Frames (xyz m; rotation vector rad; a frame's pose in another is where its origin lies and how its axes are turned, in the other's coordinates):
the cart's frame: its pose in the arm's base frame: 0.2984 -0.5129 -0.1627 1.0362 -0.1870 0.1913
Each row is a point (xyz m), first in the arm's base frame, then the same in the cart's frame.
Working: the arm's base frame: its pose in the cart's frame: -0.2138 0.4629 -0.3443 -1.0362 0.1870 -0.1913

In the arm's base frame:
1: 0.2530 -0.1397 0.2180
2: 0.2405 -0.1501 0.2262
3: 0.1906 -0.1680 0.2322
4: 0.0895 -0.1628 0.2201
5: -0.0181 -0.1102 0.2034
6: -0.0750 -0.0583 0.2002
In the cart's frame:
1: 0.0744 0.5134 -0.1311
2: 0.0636 0.5181 -0.1173
3: 0.0155 0.5264 -0.0956
4: -0.0849 0.5437 -0.0998
5: -0.1894 0.5822 -0.1468
6: -0.2417 0.6192 -0.1897

